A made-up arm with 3 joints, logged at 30 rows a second.
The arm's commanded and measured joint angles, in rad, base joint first. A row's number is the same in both.
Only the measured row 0 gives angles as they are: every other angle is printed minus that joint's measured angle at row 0.
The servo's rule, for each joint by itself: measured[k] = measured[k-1] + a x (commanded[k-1-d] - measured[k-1]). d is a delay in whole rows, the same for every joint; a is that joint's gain. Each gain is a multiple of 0.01, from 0.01 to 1. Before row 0 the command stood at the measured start. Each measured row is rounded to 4 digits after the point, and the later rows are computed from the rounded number. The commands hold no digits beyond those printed.
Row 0, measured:
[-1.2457 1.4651 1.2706]
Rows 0 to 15, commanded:
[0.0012 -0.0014 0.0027]
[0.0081 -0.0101 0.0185]
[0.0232 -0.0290 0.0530]
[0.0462 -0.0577 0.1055]
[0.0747 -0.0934 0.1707]
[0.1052 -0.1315 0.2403]
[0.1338 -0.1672 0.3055]
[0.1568 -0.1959 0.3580]
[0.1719 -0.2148 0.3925]
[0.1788 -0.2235 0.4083]
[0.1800 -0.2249 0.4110]
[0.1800 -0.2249 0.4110]
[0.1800 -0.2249 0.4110]
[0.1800 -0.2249 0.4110]
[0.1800 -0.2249 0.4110]
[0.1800 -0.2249 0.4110]
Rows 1 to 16, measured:
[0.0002 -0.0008 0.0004]
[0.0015 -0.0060 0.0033]
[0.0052 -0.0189 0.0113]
[0.0122 -0.0406 0.0264]
[0.0228 -0.0702 0.0495]
[0.0368 -0.1045 0.0800]
[0.0533 -0.1396 0.1161]
[0.0709 -0.1711 0.1548]
[0.0881 -0.1956 0.1928]
[0.1035 -0.2112 0.2273]
[0.1165 -0.2189 0.2567]
[0.1273 -0.2223 0.2814]
[0.1363 -0.2238 0.3021]
[0.1437 -0.2244 0.3195]
[0.1499 -0.2247 0.3341]
[0.1550 -0.2248 0.3464]
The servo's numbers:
d 0
a 0.17 0.56 0.16

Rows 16 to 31, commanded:
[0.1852 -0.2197 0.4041]
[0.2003 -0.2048 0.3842]
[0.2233 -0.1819 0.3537]
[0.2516 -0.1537 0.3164]
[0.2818 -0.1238 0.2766]
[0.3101 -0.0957 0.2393]
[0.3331 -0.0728 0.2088]
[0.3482 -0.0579 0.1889]
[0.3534 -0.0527 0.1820]
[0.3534 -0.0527 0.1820]
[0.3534 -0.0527 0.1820]
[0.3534 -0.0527 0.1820]
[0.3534 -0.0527 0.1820]
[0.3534 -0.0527 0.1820]
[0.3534 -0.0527 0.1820]
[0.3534 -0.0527 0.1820]
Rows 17 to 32, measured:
[0.1601 -0.2219 0.3556]
[0.1669 -0.2123 0.3602]
[0.1765 -0.1953 0.3592]
[0.1893 -0.1720 0.3524]
[0.2050 -0.1450 0.3403]
[0.2229 -0.1174 0.3241]
[0.2416 -0.0924 0.3057]
[0.2597 -0.0731 0.2870]
[0.2756 -0.0617 0.2702]
[0.2888 -0.0567 0.2561]
[0.2998 -0.0545 0.2442]
[0.3089 -0.0535 0.2342]
[0.3165 -0.0531 0.2258]
[0.3228 -0.0529 0.2188]
[0.3280 -0.0528 0.2129]
[0.3323 -0.0527 0.2080]

